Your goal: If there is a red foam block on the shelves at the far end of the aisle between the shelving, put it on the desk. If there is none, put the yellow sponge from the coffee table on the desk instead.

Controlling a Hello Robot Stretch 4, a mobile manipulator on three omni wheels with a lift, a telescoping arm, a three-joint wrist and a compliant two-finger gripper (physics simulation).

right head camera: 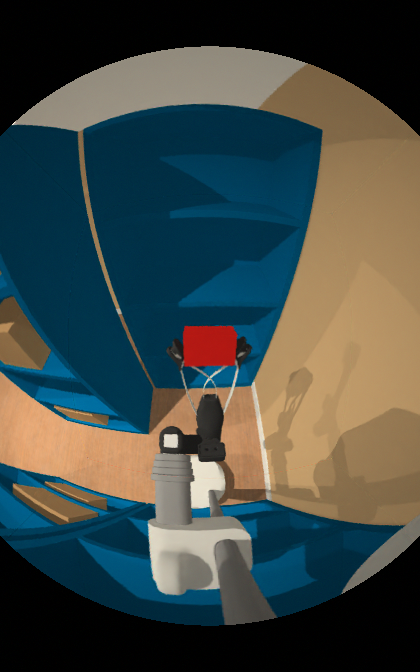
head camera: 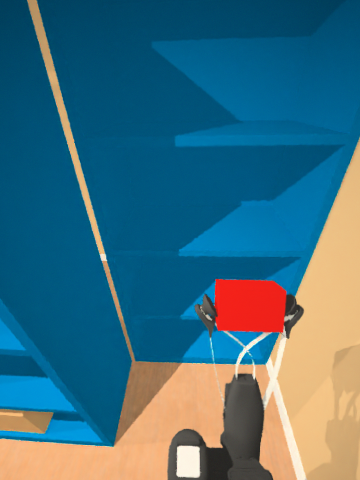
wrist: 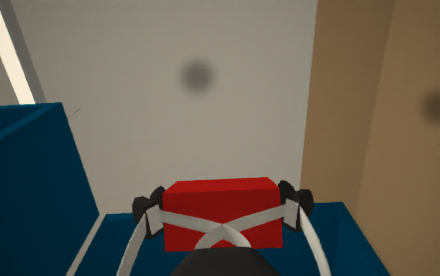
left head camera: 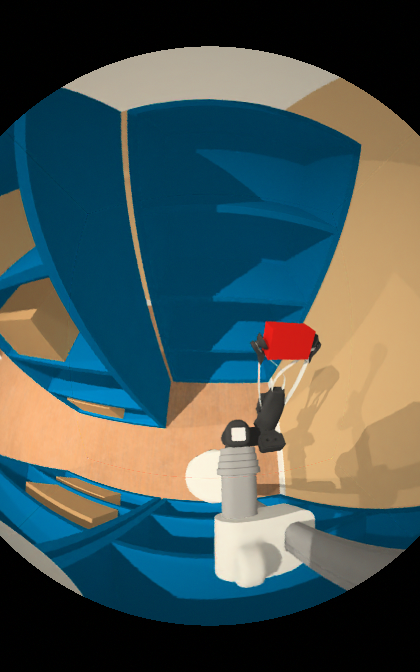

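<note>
A red foam block is held between the two dark fingertips of my gripper. The fingers press on its left and right sides, and the gripper is shut on it. The block is up in the air in front of the blue shelves at the end. In the wrist view the gripper's white straps cross in front of the block. The desk, the coffee table and the yellow sponge do not show in these views.
A tall blue shelf side stands at the left, with brown boxes beyond it. A tan wall stands close on the right. More blue shelving holds boxes low in the head side views.
</note>
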